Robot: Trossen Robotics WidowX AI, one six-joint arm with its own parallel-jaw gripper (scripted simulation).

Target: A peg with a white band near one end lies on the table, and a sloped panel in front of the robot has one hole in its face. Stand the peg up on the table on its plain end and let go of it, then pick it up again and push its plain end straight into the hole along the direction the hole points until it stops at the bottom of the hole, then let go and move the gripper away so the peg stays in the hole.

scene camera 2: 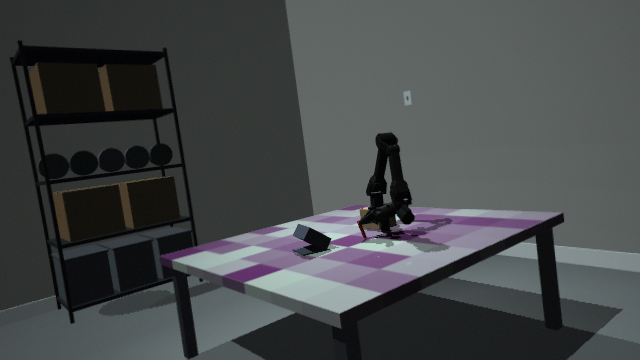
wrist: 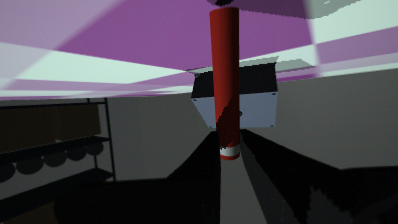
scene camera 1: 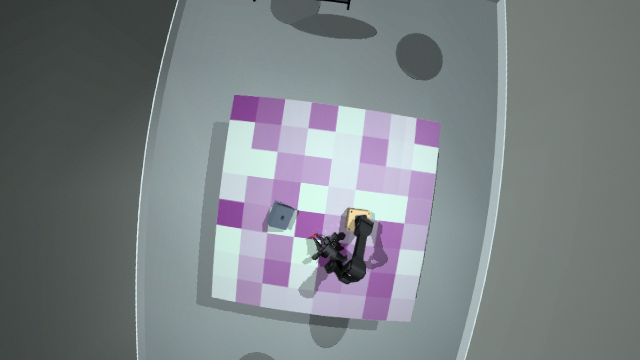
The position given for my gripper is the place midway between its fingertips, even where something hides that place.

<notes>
My gripper [wrist: 228,137] holds a red peg.
</notes>
